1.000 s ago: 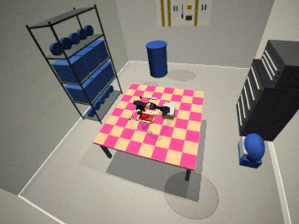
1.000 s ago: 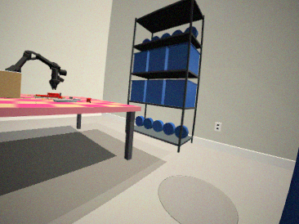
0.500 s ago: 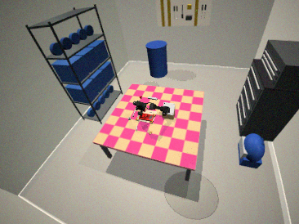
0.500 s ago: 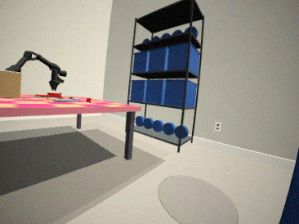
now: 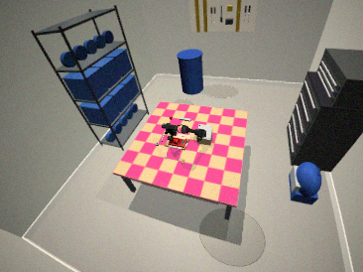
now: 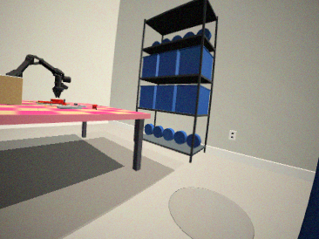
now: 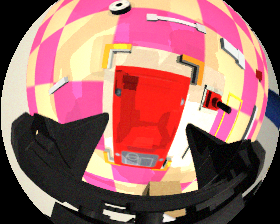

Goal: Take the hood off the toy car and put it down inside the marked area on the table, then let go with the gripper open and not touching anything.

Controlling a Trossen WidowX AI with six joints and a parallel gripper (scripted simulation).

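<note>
Now: the red hood 20 mm below my gripper tip. Also, from my gripper tip: white wheel 200 mm ahead, 50 mm to the left, 60 mm below.
</note>
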